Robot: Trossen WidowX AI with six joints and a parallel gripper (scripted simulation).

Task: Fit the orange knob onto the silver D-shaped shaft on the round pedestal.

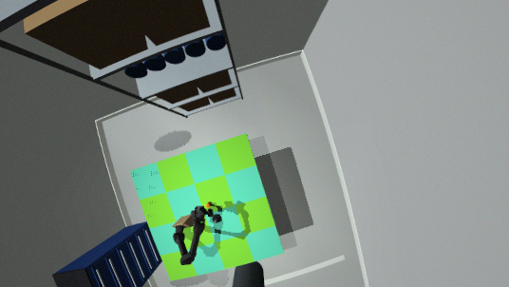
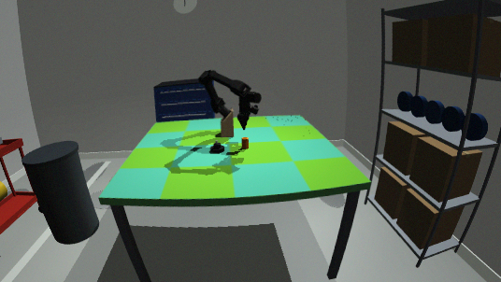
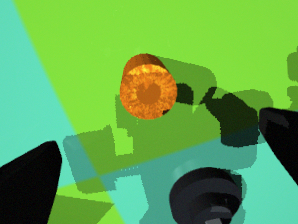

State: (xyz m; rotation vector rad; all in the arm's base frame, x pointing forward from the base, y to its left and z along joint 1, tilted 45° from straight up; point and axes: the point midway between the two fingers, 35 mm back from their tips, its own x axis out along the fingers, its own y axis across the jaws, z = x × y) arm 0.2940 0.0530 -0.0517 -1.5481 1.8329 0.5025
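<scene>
My gripper tip is now 80 mm above the orange knob. Also, from my gripper tip: dark round pedestal: 170 mm to the right, 100 mm below, 10 mm ahead.
</scene>
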